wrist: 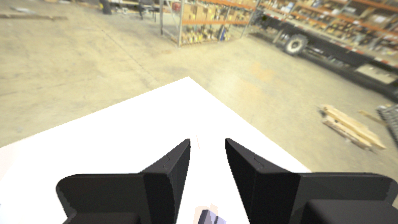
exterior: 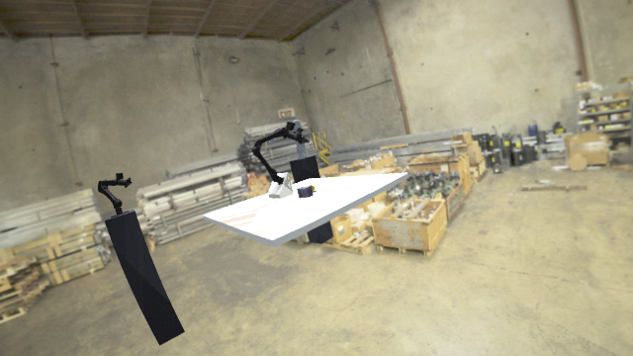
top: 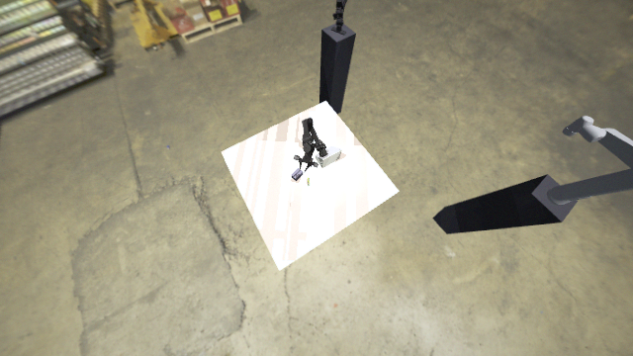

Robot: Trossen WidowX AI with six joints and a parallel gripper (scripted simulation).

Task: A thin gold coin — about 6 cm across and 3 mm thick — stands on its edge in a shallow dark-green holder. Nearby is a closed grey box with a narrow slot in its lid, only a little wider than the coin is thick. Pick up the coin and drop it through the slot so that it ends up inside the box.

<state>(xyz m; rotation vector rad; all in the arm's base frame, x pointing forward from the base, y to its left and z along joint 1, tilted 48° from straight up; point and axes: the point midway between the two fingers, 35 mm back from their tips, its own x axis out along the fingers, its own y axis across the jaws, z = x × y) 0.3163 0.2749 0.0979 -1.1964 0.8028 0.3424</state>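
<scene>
My gripper tip is 70 mm past the gold coin, 30 mm to the left of it and 380 mm above it.
</scene>
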